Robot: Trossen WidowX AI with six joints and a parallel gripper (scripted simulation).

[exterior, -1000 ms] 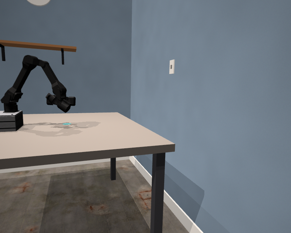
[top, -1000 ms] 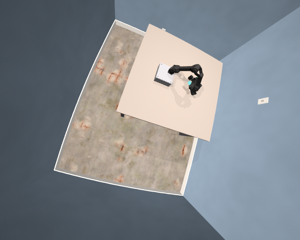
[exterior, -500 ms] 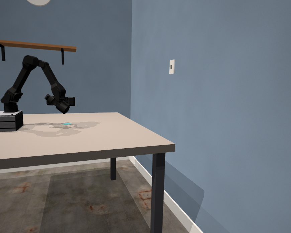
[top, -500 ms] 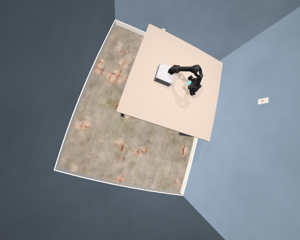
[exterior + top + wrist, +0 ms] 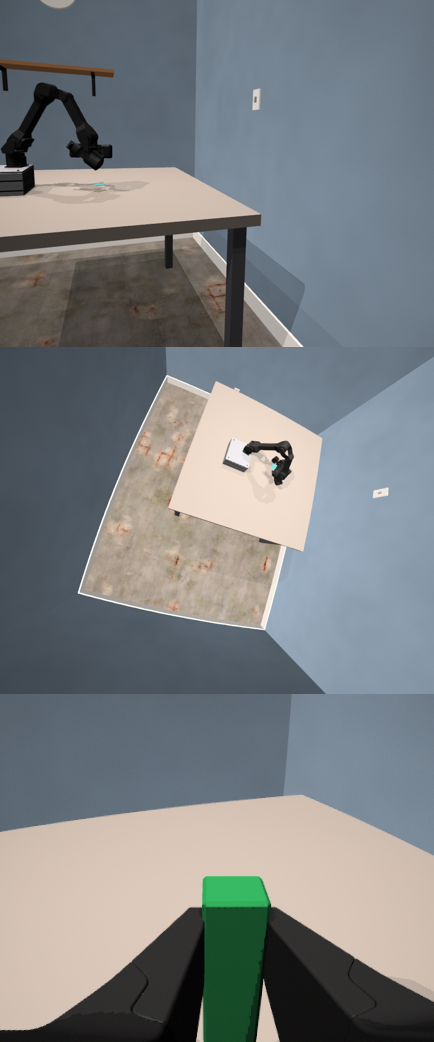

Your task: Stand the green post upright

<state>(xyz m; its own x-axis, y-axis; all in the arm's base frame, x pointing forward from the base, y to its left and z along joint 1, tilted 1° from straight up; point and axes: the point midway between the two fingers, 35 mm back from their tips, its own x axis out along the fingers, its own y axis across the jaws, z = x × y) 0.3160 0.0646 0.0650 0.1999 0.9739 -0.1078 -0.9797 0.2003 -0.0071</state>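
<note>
Now: the cyan circle 10 mm ahead of my hand, 30 mm to the left of it and 170 mm below it. Also, from my hand: green post (10 mm ahead, 30 mm to the left, 20 mm below).
</note>
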